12 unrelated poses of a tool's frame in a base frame.
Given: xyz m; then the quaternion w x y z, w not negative.
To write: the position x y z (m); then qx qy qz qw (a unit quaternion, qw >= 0). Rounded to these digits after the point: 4 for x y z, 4 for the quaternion.
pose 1, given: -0.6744 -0.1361 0.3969 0.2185 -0.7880 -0.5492 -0.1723
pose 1, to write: -0.6744 -0.1361 0.3969 -0.7880 -0.5492 -0.1723 0.2185
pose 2, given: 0.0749 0.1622 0.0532 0.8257 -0.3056 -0.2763 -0.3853
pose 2, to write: 0.0749 0.1622 0.0532 -0.3056 -0.2763 -0.3853 0.8257
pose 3, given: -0.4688 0.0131 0.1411 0.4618 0.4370 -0.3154 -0.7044
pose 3, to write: -0.4688 0.0131 0.1411 0.4370 -0.3154 -0.7044 0.4618
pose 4, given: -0.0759 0.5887 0.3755 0.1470 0.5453 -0.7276 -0.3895
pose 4, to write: -0.0759 0.5887 0.3755 0.5453 -0.7276 -0.3895 0.1470
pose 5, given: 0.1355 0.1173 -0.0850 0.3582 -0.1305 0.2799 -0.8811
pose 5, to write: 0.1355 0.1173 -0.0850 -0.1305 0.2799 -0.8811 0.3582
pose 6, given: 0.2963 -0.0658 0.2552 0.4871 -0.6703 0.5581 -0.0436
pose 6, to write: 0.2963 -0.0658 0.2552 -0.6703 0.5581 -0.0436 0.4871
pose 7, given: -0.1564 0.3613 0.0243 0.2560 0.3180 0.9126 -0.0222
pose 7, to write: -0.1564 0.3613 0.0243 0.3180 0.9126 -0.0222 0.2560
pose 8, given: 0.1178 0.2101 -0.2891 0.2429 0.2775 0.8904 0.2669
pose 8, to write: 0.1178 0.2101 -0.2891 0.2775 0.8904 0.2669 0.2429
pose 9, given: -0.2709 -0.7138 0.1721 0.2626 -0.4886 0.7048 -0.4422
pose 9, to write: -0.2709 -0.7138 0.1721 -0.4886 0.7048 -0.4422 0.2626
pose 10, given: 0.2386 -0.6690 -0.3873 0.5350 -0.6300 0.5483 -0.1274
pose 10, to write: 0.2386 -0.6690 -0.3873 -0.6300 0.5483 -0.1274 0.5350
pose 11, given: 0.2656 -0.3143 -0.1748 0.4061 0.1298 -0.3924 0.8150
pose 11, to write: 0.2656 -0.3143 -0.1748 0.1298 -0.3924 0.8150 0.4061
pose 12, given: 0.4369 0.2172 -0.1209 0.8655 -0.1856 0.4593 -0.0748
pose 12, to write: 0.4369 0.2172 -0.1209 -0.1856 0.4593 -0.0748 0.8655
